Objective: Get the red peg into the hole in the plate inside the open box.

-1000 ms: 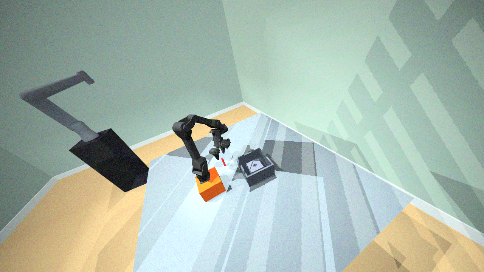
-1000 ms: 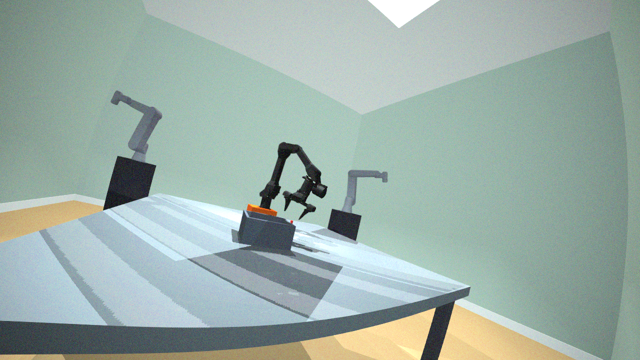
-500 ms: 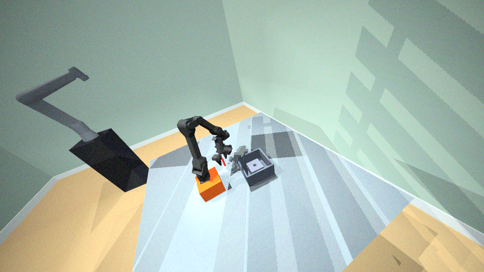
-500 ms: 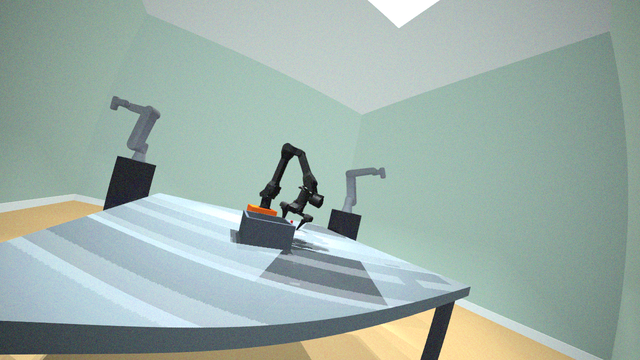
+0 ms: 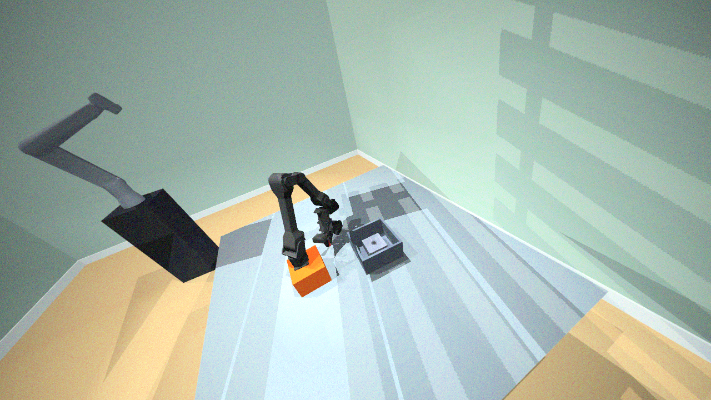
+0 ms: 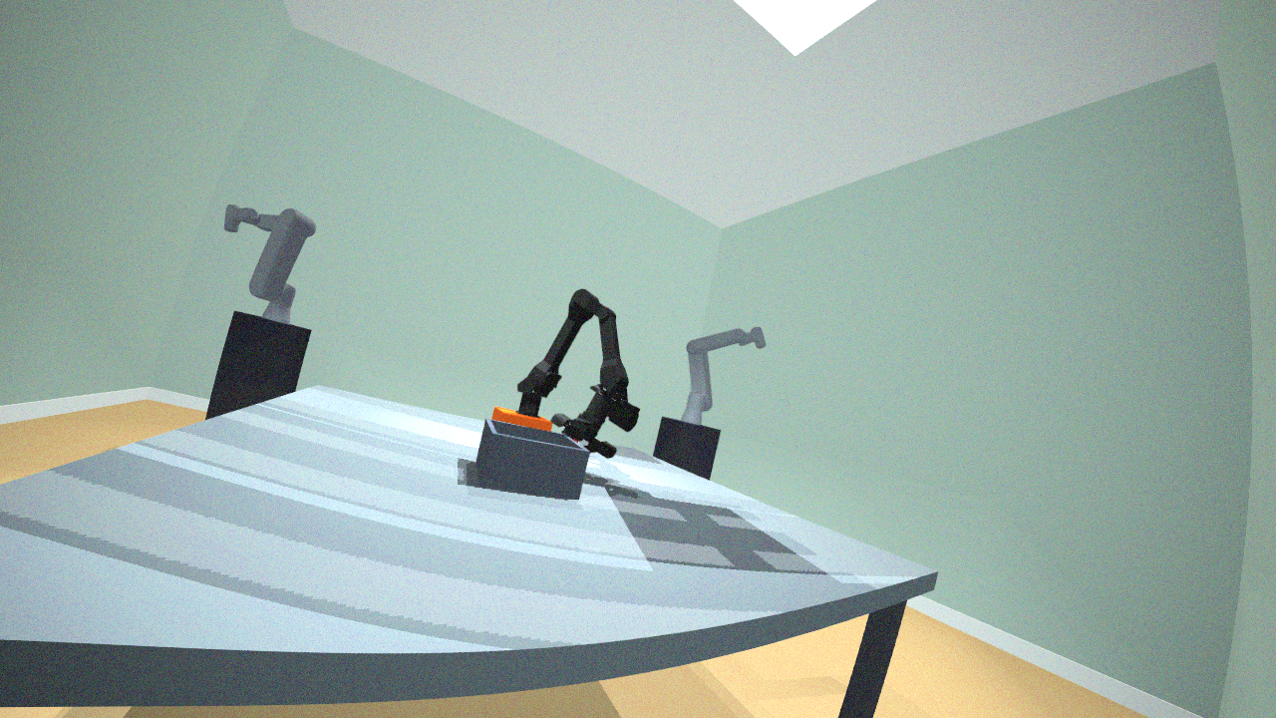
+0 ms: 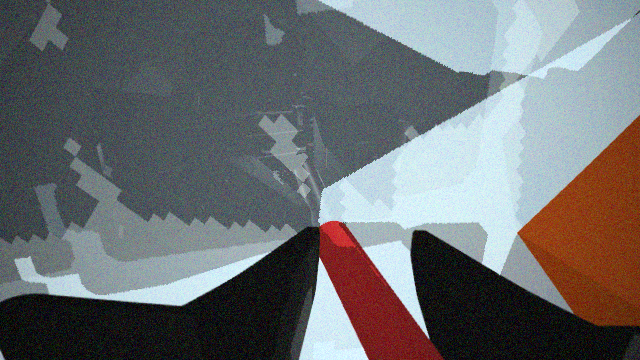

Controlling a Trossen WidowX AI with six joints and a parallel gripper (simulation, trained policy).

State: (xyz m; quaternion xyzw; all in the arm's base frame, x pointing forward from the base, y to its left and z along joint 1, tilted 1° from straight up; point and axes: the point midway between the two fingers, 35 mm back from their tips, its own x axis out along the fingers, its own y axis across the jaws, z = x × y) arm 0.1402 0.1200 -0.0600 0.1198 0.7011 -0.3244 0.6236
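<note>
My gripper tip is 20 cm short of the pale plate, 15 cm to the left of it and 3 cm below it. Also, from my gripper tip: grey box (20 cm ahead, 15 cm to the right, 1 cm above); then red peg (3 cm above, 1 cm to the left).
</note>
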